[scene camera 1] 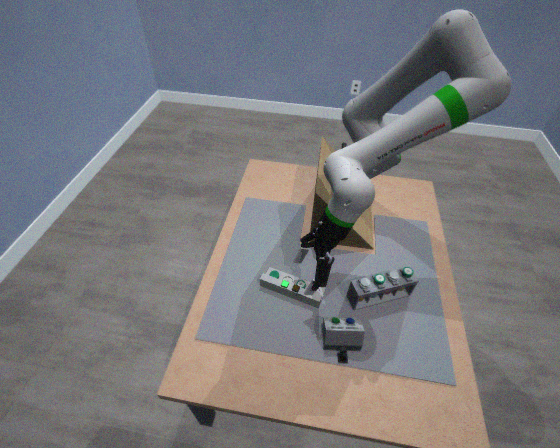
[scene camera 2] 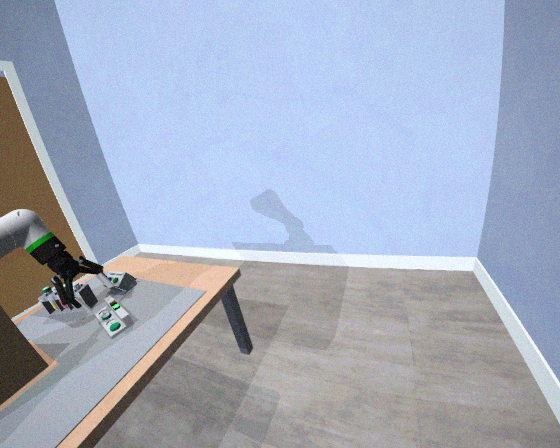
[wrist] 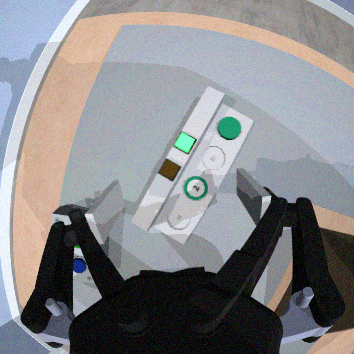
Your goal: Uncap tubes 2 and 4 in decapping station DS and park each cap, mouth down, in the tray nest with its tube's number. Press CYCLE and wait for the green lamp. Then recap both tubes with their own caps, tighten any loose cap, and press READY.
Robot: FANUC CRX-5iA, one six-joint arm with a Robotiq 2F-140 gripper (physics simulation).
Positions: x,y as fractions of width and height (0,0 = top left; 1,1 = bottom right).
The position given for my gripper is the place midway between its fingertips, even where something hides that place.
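Note:
My gripper (scene camera 2: 0.18,0.67) is visible, and it appears also in scene camera 1 (scene camera 1: 0.54,0.62) and in the wrist view (wrist: 0.50,0.53). I see a grey button box (wrist: 0.17,0.60) as well.

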